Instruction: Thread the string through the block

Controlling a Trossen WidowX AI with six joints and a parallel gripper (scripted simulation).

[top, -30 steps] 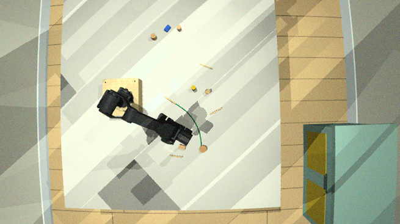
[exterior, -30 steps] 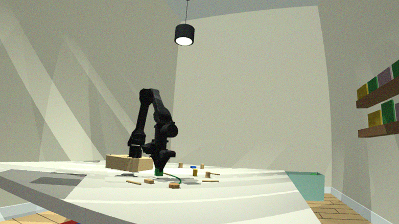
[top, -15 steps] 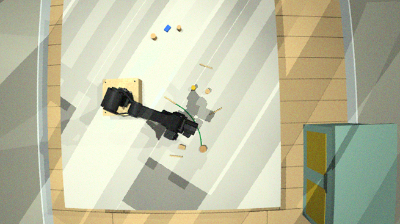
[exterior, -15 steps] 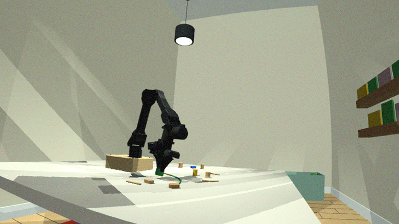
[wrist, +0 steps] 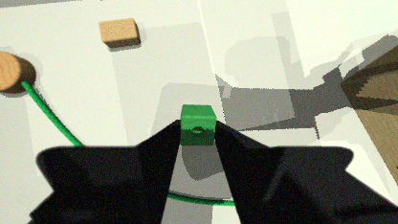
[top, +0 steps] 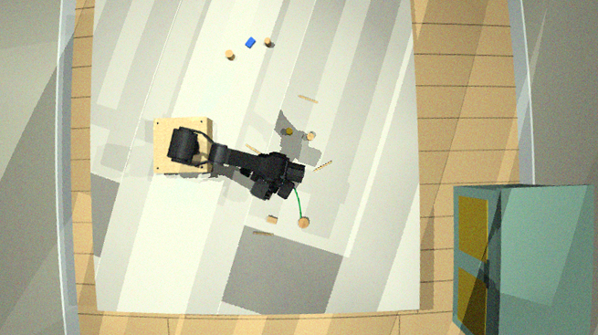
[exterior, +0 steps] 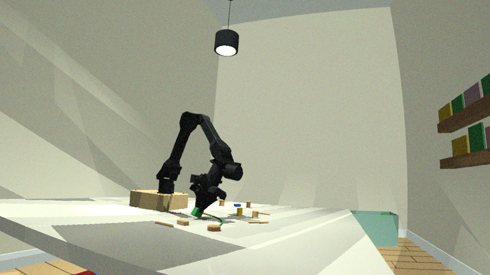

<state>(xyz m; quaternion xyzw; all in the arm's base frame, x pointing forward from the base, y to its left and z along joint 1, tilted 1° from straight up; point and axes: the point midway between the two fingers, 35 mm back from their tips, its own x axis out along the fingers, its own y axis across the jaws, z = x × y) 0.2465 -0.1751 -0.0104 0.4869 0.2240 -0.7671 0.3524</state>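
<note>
Now: gripper tip right at the green block. Round my gripper tip: yellow cylinder (18 cm to the left, 12 cm ahead, 1 cm below); then wooden block (13 cm to the right, 2 cm below); then round wooden button (16 cm to the right, 12 cm ahead, 2 cm below).
</note>
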